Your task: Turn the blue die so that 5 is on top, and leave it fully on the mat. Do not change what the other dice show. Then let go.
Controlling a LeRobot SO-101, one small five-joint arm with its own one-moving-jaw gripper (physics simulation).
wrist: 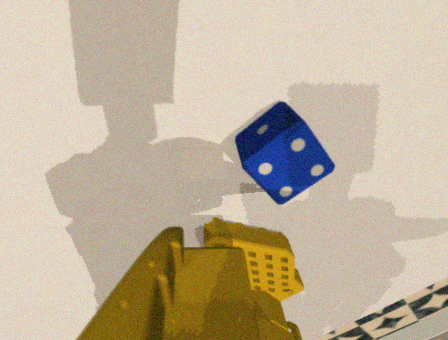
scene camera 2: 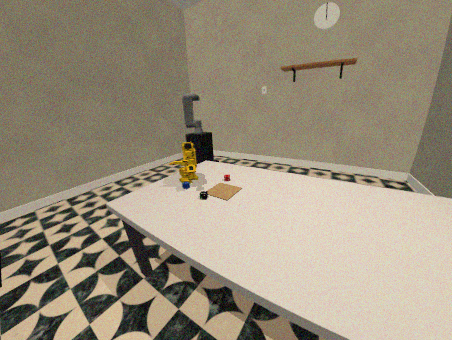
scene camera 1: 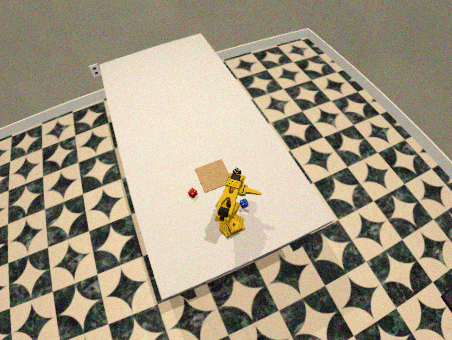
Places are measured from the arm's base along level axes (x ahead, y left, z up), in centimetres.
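Where they show: hand at its tool point: [wrist: 182,242] [scene camera 2: 192,175]; arm's base at its link origin: [wrist: 203,260] [scene camera 2: 191,180] [scene camera 1: 229,221].
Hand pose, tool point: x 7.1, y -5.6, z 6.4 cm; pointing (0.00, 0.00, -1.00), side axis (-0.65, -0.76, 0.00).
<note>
Things, the pixels of their top centre, and the offset from my tool point.
- blue die at its top centre: [wrist: 291,169] [scene camera 1: 244,202] [scene camera 2: 185,182] dx -2.6, dy -3.2, dz -3.4 cm
- tan mat at its top centre: [scene camera 1: 213,175] [scene camera 2: 223,190] dx +17.2, dy +3.1, dz -6.0 cm
- red die at its top centre: [scene camera 1: 192,191] [scene camera 2: 227,175] dx +11.8, dy +15.4, dz -3.4 cm
- black die at its top centre: [scene camera 1: 236,170] [scene camera 2: 203,192] dx +13.1, dy -7.2, dz -3.4 cm
The blue die [scene camera 1: 244,203] [scene camera 2: 186,185] [wrist: 287,160] rests on the white table beside the arm's base, off the mat. In the wrist view its bright face shows four pips and a darker side face shows one. The tan mat [scene camera 1: 211,175] [scene camera 2: 225,191] lies flat, apart from the blue die. My gripper [scene camera 1: 250,191] [scene camera 2: 178,163] is open and empty, with one jaw spread out to the side above the table. In the wrist view one notched jaw [wrist: 172,250] shows at the lower left, apart from the blue die; the other jaw is out of the picture.
A red die [scene camera 1: 192,192] [scene camera 2: 227,178] sits on the table beside the mat. A black die [scene camera 1: 237,171] [scene camera 2: 203,195] sits near the mat's opposite side, close to the arm in scene camera 1. The arm's yellow base [scene camera 1: 232,227] [wrist: 271,265] stands near the table's short edge.
</note>
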